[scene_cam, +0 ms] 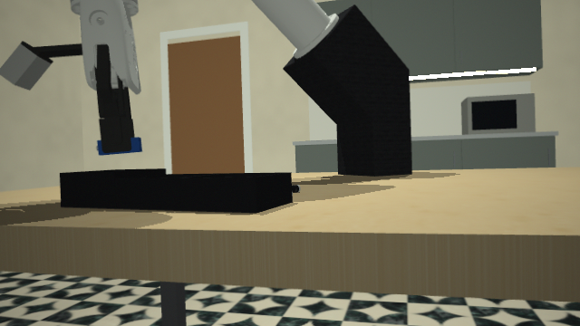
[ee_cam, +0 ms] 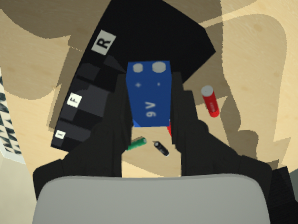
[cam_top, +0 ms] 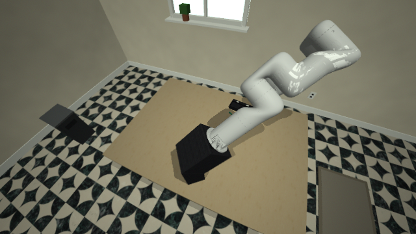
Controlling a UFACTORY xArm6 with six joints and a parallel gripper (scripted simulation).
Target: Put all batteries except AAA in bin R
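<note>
My gripper is now 100 mm past the red battery, 70 mm above it and 50 mm to the right of it. Also, from my hand: black bin 80 mm to the left, 60 mm below, 20 mm ahead; blue block battery 10 mm to the right, 10 mm below; red thing 90 mm to the left, 80 mm below, 70 mm behind.
</note>
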